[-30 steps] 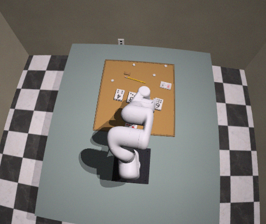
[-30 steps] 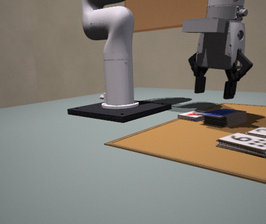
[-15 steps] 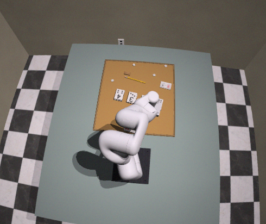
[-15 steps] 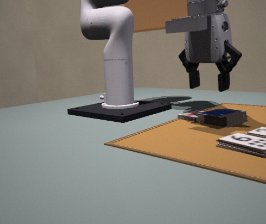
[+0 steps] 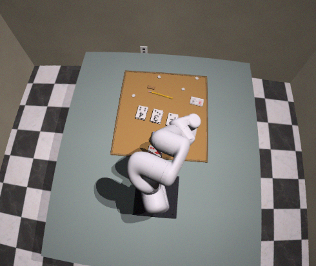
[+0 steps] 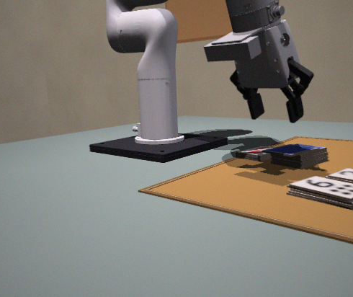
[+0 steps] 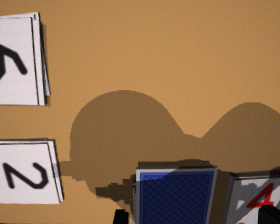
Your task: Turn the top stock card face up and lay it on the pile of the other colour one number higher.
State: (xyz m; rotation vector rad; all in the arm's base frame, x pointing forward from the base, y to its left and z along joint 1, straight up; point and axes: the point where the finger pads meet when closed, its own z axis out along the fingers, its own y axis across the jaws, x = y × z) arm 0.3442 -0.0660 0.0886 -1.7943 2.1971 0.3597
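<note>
Right now the red 2 card is 80 mm below my hand, 50 mm to the left of it and 10 mm ahead of it. The rest, counted from my hand: black 6 card: 130 mm ahead, 100 mm to the right, 90 mm below; then brown mat: 210 mm ahead, 120 mm below, 60 mm to the left; then red 4 card: 100 mm below, 90 mm to the left, 70 mm behind.
</note>
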